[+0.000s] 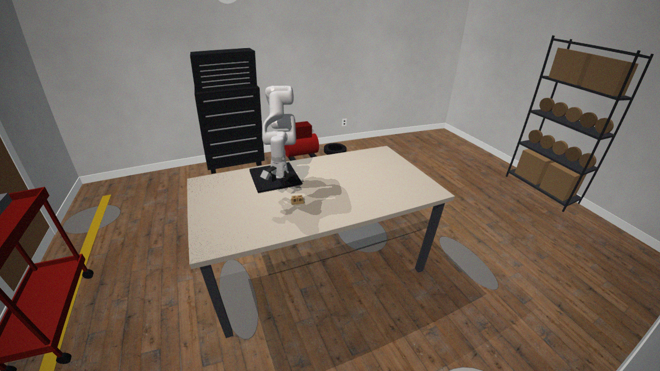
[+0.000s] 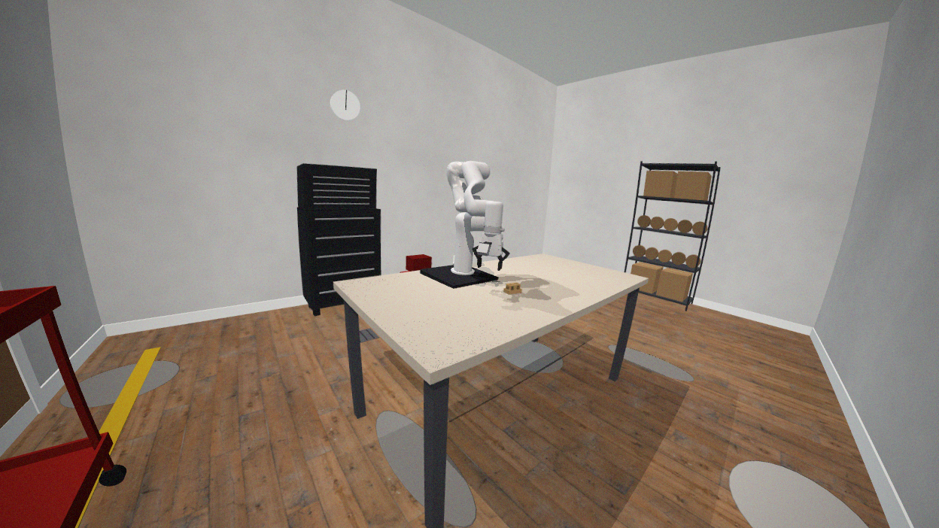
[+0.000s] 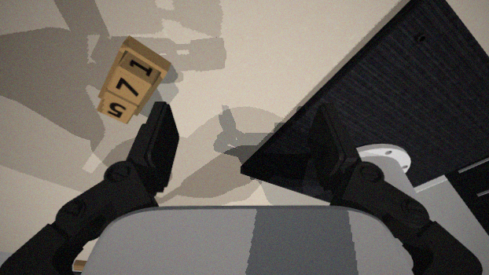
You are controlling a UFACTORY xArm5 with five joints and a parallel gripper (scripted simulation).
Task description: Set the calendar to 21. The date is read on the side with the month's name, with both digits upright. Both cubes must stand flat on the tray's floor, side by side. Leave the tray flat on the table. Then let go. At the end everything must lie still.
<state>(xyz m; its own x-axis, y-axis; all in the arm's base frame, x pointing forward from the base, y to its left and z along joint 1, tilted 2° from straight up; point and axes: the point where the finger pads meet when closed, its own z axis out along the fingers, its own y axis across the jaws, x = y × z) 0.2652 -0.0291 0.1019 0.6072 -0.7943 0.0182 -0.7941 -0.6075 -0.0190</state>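
Now: the wooden digit cube 90 mm below my hand, 80 mm to the left of it and 70 mm ahead of it. Also, from my hand: wooden tray 100 mm below, 90 mm to the left, 70 mm ahead.
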